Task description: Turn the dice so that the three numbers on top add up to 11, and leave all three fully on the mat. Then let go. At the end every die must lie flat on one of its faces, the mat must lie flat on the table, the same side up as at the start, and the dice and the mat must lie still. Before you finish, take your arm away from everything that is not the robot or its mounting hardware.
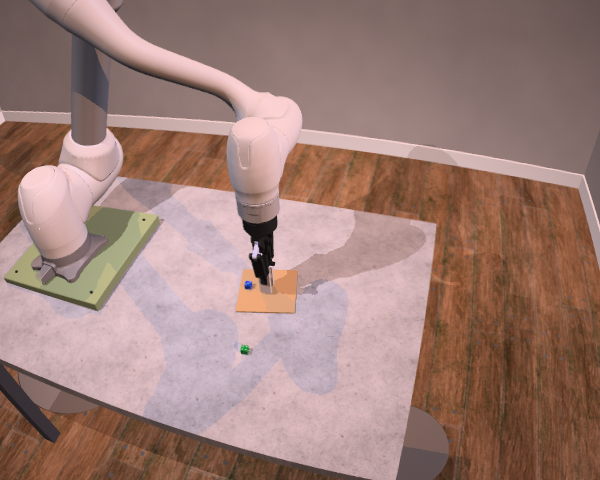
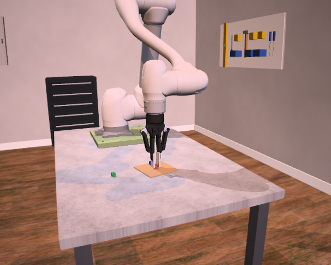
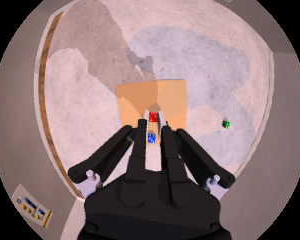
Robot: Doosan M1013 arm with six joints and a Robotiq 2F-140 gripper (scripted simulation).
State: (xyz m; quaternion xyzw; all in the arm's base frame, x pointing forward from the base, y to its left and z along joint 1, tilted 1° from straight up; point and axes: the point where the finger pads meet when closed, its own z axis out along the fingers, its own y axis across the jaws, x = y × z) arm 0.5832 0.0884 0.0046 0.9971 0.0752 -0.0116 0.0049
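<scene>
Right now my hand is 3 cm above the red die. Round my hand: orange mat 4 cm below; blue die 5 cm behind, 1 cm to the right, 3 cm below; green die 2 cm ahead, 19 cm to the right, 4 cm below.
</scene>
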